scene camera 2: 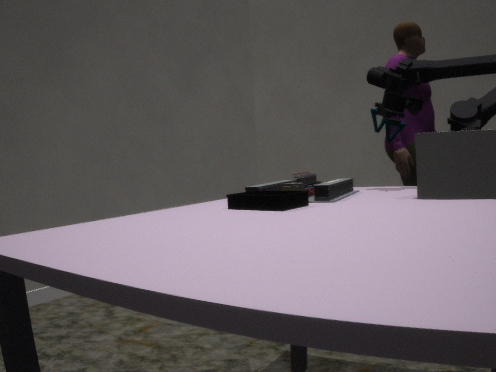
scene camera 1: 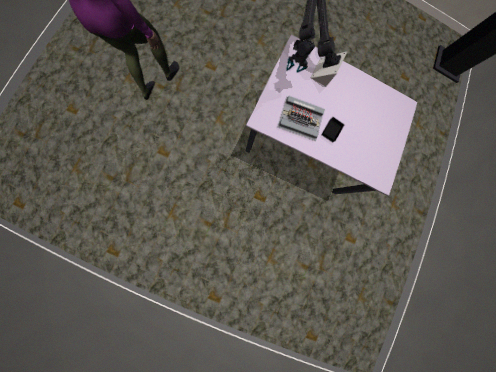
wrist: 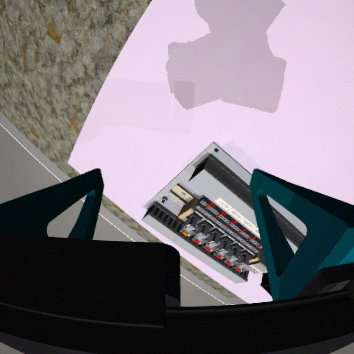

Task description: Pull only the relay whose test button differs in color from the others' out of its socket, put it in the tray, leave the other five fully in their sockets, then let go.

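Seen in the pictures: gripper, fingertip midpoint: (scene camera 2: 382, 137) (scene camera 1: 291, 71) (wrist: 176, 176); arm's base, origin of the base link: (scene camera 2: 469, 157) (scene camera 1: 332, 62).
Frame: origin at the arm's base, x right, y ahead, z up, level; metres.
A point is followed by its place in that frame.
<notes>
The relay with the orange test button (wrist: 185, 233) @(x 0.119, y 0.505, z -0.030 m) is at the left end of the relay row in the wrist view; the other five buttons look red. All six seem seated in the panel (wrist: 185, 176) @(x 0.186, y 0.465, z -0.097 m) (scene camera 2: 334, 189), whose row also shows in scene camera 1. The black tray (scene camera 1: 333, 129) @(x -0.234, y 0.451, z -0.097 m) (scene camera 2: 268, 201) @(x -0.286, y 0.428, z -0.079 m) stands beside the panel and looks empty in scene camera 1; in the wrist view it is mostly hidden by a finger. My gripper (scene camera 1: 295, 69) @(x 0.254, y 0.298, z 0.070 m) (scene camera 2: 383, 135) @(x 0.254, y 0.298, z 0.070 m) (wrist: 176, 176) @(x 0.254, y 0.298, z 0.070 m) is open and empty, high above the table and away from the panel and the tray.
Grey cable ducts (wrist: 232, 182) @(x 0.146, y 0.384, z -0.075 m) run along both sides of the relay row. A tan block (wrist: 183, 195) @(x 0.155, y 0.508, z -0.097 m) sits beyond its orange-button end. A pale upright plate (scene camera 1: 327, 72) @(x 0.004, y 0.106, z 0.002 m) (scene camera 2: 455, 165) @(x -0.057, y 0.033, z -0.018 m) stands near the arm. A person in purple (scene camera 1: 107, 15) (scene camera 2: 425, 107) stands off the table (scene camera 1: 372, 135) @(x -0.560, y 0.338, z -0.100 m).
</notes>
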